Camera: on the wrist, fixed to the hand. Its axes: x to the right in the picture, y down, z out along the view.
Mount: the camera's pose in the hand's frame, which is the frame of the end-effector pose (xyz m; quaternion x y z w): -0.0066 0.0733 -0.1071 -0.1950 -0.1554 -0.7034 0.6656
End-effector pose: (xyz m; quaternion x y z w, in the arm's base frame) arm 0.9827 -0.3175 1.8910 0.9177 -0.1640 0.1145 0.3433
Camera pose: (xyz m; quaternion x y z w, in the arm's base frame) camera 0.9384 -0.2966 2.0113 0.6770 0.4607 -0.3399 0.4625
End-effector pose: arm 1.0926 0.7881 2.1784 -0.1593 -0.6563 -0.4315 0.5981
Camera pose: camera 1.2167 0.7513 2.1905 -0.1719 0.5577 0.8111 0.0385
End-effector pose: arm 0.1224 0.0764 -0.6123 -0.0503 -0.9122 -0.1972 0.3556
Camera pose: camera 0.2117 0.1016 -0.5213 -0.5082 0.6594 0.5515 0.0536
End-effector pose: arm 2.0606 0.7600 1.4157 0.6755 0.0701 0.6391 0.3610
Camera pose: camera 1.9347 0.7455 1.4443 0.4292 0.3411 0.0802 0.8325
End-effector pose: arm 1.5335 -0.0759 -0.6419 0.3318 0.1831 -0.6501 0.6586
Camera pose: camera 1.6250 -0.0035 -0.6992 -0.1374 0.3797 -0.9118 0.0742
